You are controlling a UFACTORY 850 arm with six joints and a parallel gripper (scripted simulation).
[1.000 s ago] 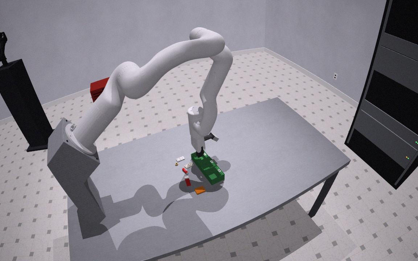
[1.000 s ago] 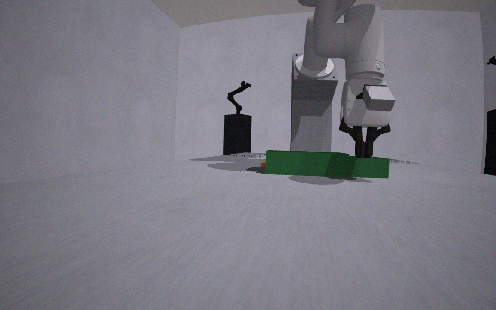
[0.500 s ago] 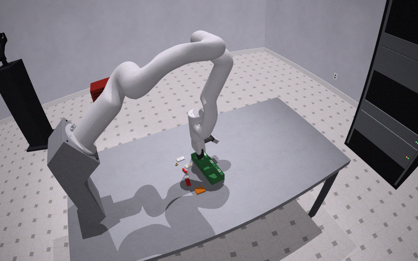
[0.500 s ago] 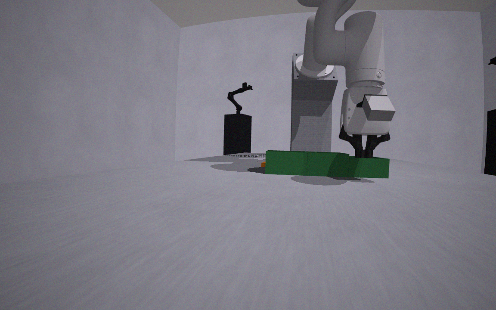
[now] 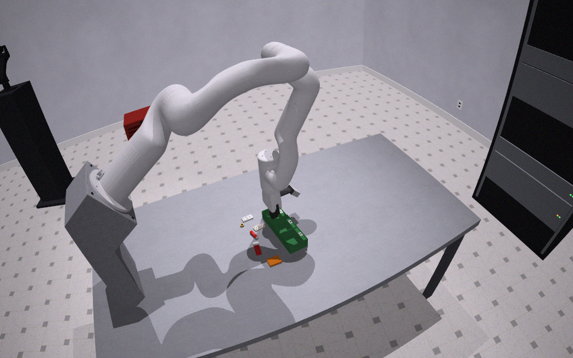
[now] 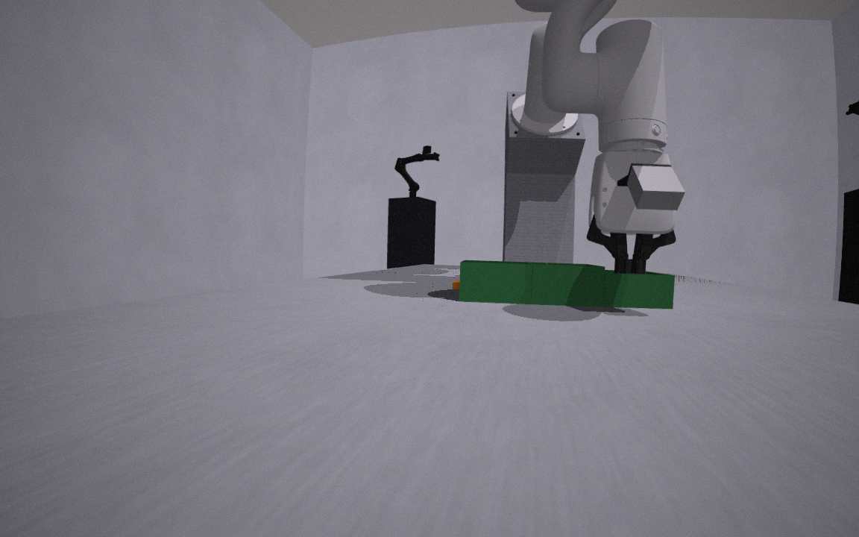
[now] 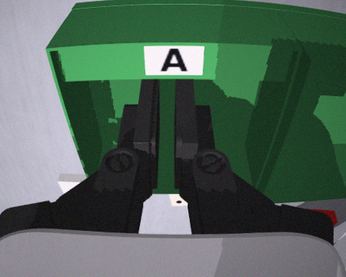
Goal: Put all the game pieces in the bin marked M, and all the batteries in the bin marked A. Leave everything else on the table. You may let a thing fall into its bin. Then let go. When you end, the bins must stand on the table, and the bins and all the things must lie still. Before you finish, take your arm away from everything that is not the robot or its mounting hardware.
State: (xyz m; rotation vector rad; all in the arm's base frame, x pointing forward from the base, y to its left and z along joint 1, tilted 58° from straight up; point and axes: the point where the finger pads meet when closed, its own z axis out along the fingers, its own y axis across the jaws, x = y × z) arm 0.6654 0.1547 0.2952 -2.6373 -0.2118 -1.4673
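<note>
My gripper is now 10 cm past the red cylindrical battery, 8 cm to the left of it and 3 cm above it. Also, from my hand: orange flat block (4 cm behind, 24 cm to the right, 3 cm below); then green bin (3 cm ahead, 8 cm to the right, 1 cm below); then yellow nut (15 cm behind, 1 cm to the right, 3 cm below).
</note>
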